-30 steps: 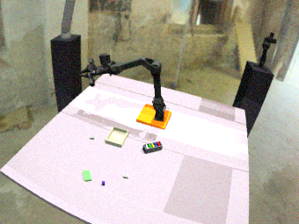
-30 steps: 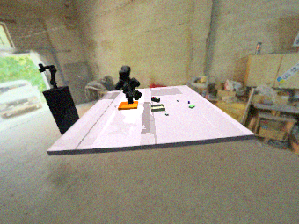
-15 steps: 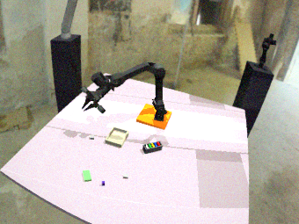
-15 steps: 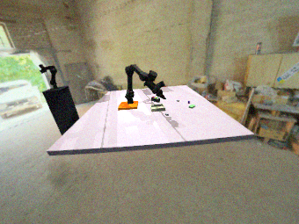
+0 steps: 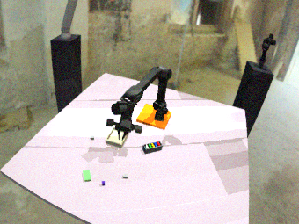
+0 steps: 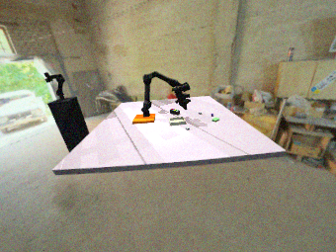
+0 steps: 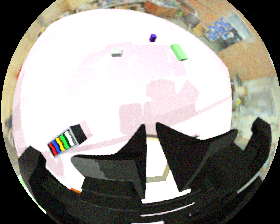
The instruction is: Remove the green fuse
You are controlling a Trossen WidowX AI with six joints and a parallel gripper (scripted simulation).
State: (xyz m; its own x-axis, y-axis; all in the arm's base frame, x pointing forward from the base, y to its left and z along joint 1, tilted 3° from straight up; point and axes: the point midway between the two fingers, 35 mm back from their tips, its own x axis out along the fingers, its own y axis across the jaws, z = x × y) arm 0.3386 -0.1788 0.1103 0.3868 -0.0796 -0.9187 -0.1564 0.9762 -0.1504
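Now: the green fuse 160 mm to the left of my gripper tip, 70 mm below it and 50 mm behind it. From my gripper tip the other things lie so: beige tray: 100 mm behind, 90 mm below, 40 mm to the right.
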